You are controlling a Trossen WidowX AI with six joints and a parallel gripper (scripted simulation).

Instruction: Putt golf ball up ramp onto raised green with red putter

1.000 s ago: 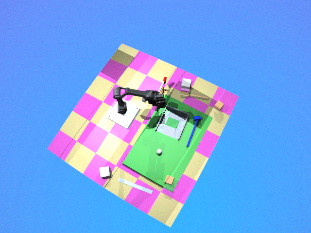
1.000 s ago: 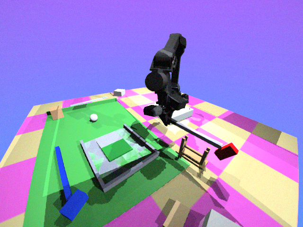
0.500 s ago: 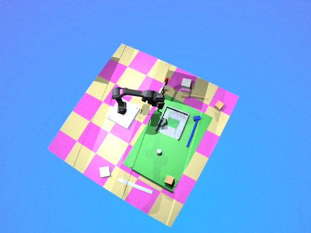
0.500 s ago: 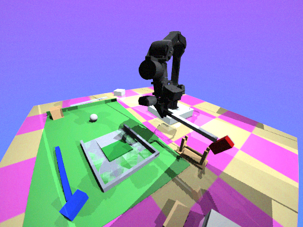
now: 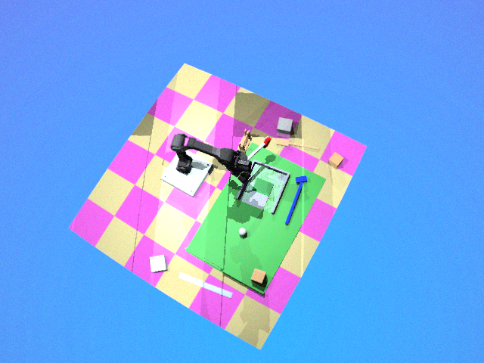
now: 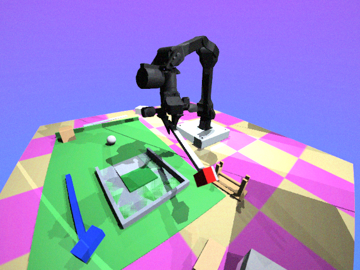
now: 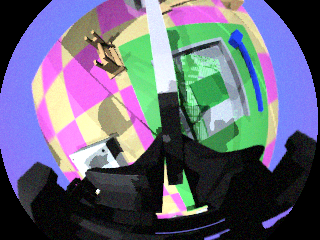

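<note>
My gripper tip is 3 cm short of the red putter, 11 cm to the right of it and 2 cm below it. Round my gripper tip: blue putter (33 cm ahead, 2 cm to the left, 11 cm below); white golf ball (15 cm ahead, 27 cm to the right, 10 cm below); wooden stand (7 cm behind, 22 cm to the left, 9 cm below).
</note>
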